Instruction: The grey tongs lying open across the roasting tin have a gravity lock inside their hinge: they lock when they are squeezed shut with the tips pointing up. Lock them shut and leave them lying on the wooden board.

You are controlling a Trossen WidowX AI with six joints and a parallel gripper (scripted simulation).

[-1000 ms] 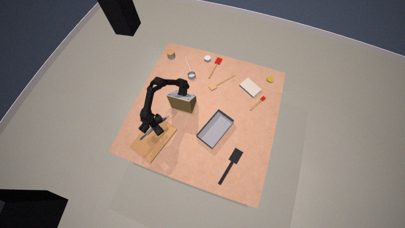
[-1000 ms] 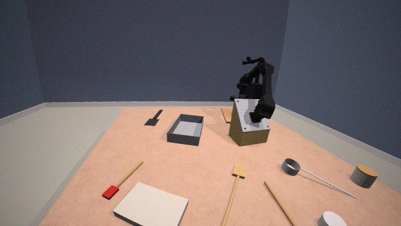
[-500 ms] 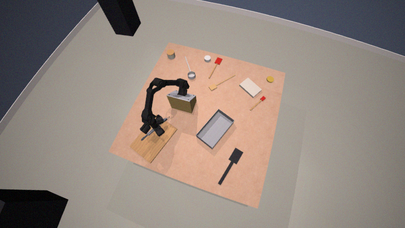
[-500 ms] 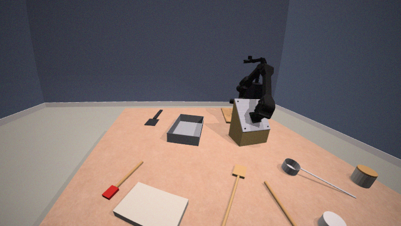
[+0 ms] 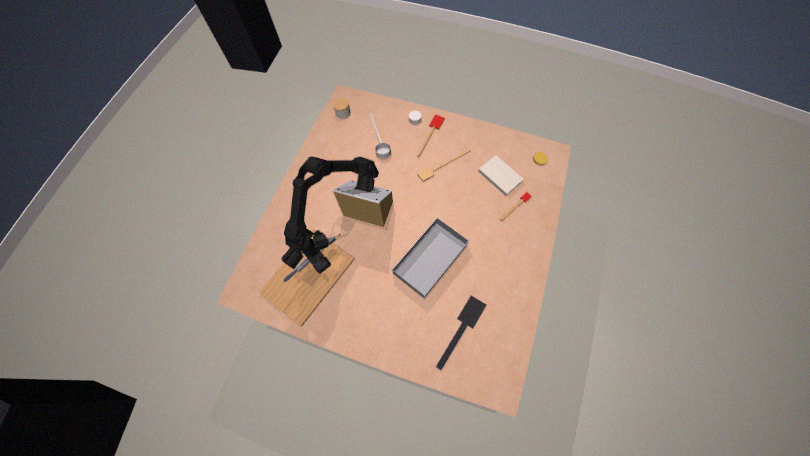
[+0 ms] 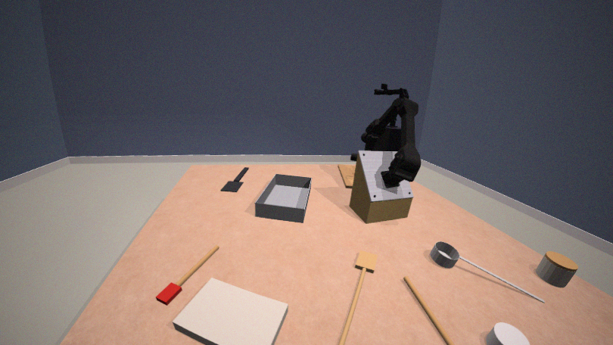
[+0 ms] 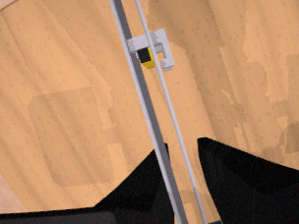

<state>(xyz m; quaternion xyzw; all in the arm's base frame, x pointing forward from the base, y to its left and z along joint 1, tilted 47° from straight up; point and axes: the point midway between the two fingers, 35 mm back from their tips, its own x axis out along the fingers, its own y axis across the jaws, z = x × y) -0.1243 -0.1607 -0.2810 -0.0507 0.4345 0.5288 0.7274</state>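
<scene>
Now: gripper tip 40 mm to the right of the yellow slider, 30 mm below it and 20 mm short of it. Also, from my gripper tip: roasting tin 460 mm ahead, 120 mm to the left, 20 mm below; then wooden board 70 mm to the right, 40 mm below, 30 mm behind; then black spatula 650 mm ahead, 130 mm to the right, 40 mm below.
</scene>
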